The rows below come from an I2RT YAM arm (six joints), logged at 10 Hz.
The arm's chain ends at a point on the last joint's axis. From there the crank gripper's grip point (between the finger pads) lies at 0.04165 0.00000 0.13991 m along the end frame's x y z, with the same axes.
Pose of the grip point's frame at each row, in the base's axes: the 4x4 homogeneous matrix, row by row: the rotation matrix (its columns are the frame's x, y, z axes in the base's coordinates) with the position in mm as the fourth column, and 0 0 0 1 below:
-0.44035, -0.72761, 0.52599, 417.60; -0.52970, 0.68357, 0.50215, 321.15; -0.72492, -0.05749, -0.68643, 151.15; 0, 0, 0, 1
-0.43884, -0.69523, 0.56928, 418.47; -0.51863, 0.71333, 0.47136, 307.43; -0.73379, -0.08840, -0.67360, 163.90; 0, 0, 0, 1
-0.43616, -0.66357, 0.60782, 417.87; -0.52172, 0.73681, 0.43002, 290.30; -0.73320, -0.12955, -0.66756, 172.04; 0, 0, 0, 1
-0.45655, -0.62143, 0.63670, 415.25; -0.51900, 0.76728, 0.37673, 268.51; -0.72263, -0.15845, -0.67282, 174.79; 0, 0, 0, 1
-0.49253, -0.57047, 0.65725, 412.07; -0.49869, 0.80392, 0.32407, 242.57; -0.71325, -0.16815, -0.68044, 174.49; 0, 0, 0, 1
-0.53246, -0.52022, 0.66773, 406.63; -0.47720, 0.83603, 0.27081, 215.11; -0.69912, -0.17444, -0.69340, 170.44; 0, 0, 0, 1
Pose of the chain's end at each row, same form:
-0.44035, -0.72761, 0.52599, 362.35; -0.52970, 0.68357, 0.50215, 272.96; -0.72492, -0.05749, -0.68643, 277.38; 0, 0, 0, 1
-0.43884, -0.69523, 0.56928, 357.10; -0.51863, 0.71333, 0.47136, 263.08; -0.73379, -0.08840, -0.67360, 288.71; 0, 0, 0, 1
-0.43616, -0.66357, 0.60782, 351.00; -0.52172, 0.73681, 0.43002, 251.87; -0.73320, -0.12955, -0.66756, 295.98; 0, 0, 0, 1
-0.45655, -0.62143, 0.63670, 345.18; -0.51900, 0.76728, 0.37673, 237.42; -0.72263, -0.15845, -0.67282, 299.02; 0, 0, 0, 1
-0.49253, -0.57047, 0.65725, 340.63; -0.49869, 0.80392, 0.32407, 218.00; -0.71325, -0.16815, -0.68044, 299.40; 0, 0, 0, 1
-0.53246, -0.52022, 0.66773, 335.38; -0.47720, 0.83603, 0.27081, 197.10; -0.69912, -0.17444, -0.69340, 296.57; 0, 0, 0, 1

